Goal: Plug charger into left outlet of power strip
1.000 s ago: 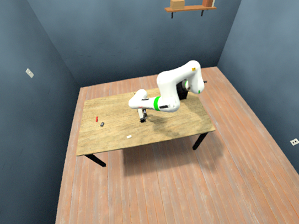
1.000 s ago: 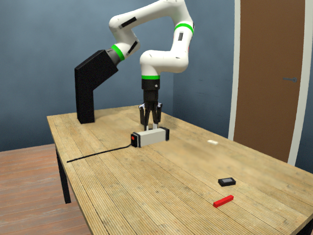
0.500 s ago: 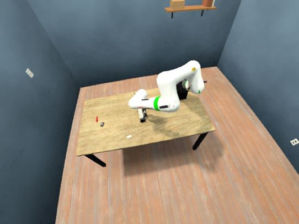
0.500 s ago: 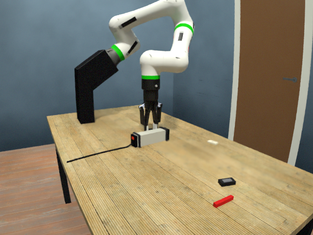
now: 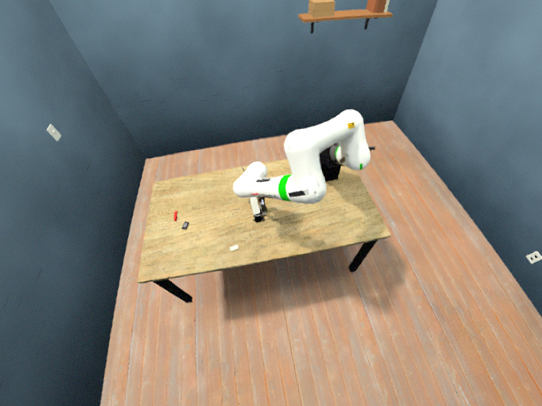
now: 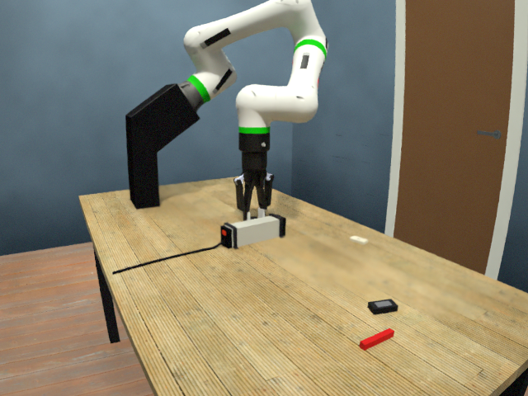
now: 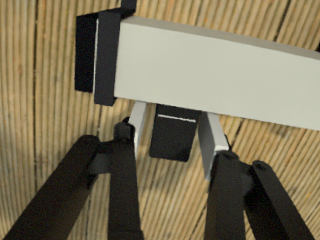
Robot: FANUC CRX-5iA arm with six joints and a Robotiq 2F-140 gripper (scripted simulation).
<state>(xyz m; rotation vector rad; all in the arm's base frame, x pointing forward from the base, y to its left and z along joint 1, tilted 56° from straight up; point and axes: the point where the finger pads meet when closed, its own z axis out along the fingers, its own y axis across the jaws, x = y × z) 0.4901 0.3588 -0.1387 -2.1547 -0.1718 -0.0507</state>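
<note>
Right now my hand is 1 cm short of the black charger and 1 cm above it.
</note>
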